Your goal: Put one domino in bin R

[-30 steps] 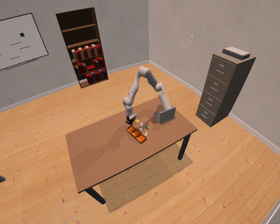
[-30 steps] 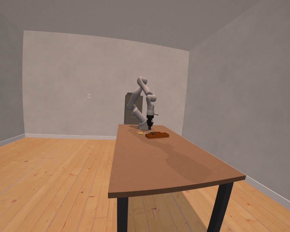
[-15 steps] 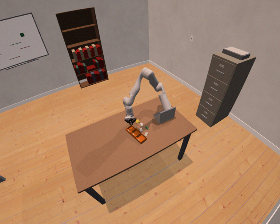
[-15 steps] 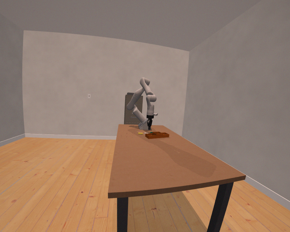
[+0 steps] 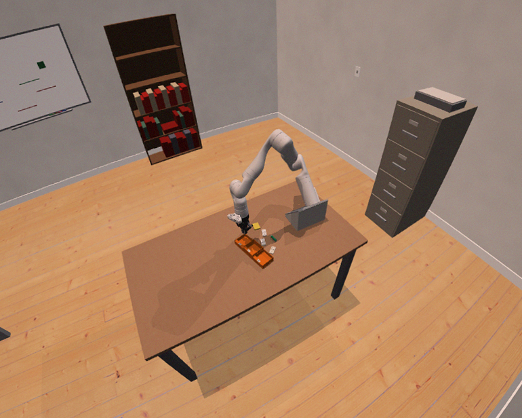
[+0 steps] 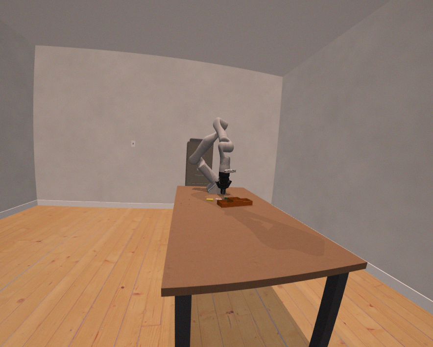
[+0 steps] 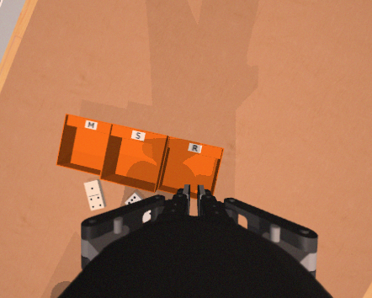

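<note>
The orange strip is 2 cm behind my hand, 9 cm to the left of it and 7 cm below it. From my hand the other things lie so: green piece: 16 cm behind, 5 cm to the left, 9 cm below; then yellow block: 10 cm behind, 9 cm to the right, 9 cm below.
</note>
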